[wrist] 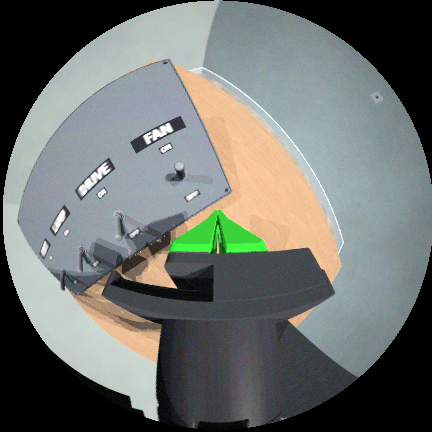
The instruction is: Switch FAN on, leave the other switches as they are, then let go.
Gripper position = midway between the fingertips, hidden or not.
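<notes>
There's a grey switch panel [114, 154] that I can see here, and I can see my gripper [217, 214] as well.
</notes>
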